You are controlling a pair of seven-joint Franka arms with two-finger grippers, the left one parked.
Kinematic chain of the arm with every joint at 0, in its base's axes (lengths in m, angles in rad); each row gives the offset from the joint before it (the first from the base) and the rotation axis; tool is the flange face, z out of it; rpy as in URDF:
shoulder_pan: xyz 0 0 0.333 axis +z
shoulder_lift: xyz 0 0 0 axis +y
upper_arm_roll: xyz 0 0 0.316 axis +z
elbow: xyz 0.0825 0 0 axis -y
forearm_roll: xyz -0.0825 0 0.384 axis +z
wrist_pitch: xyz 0 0 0 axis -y
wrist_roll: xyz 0.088 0 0 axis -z
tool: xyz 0 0 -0.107 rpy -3.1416 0 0
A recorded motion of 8 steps. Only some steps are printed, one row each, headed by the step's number.
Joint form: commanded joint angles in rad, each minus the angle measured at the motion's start. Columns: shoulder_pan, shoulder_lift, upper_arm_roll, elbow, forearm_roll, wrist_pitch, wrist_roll.
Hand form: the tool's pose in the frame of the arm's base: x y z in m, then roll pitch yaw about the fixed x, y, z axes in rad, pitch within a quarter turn. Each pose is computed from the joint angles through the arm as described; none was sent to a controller.
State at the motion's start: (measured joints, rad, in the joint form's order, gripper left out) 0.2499 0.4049 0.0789 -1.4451 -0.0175 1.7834 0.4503
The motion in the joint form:
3: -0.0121 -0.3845 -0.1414 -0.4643 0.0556 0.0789 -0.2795
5: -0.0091 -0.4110 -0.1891 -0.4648 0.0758 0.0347 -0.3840
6: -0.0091 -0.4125 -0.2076 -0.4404 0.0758 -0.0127 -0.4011
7: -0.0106 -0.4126 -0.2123 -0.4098 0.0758 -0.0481 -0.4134
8: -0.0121 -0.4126 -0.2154 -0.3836 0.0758 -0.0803 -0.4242
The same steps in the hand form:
3: 0.5489 0.1004 0.4770 -3.1191 0.0725 -0.0069
5: 0.5437 0.0761 0.4879 -3.0915 0.0897 0.0499
6: 0.5432 0.0661 0.4965 -3.0901 0.1103 0.0512
7: 0.5439 0.0630 0.5082 -3.0883 0.1143 0.0593
8: 0.5440 0.0606 0.5180 -3.0868 0.1197 0.0674

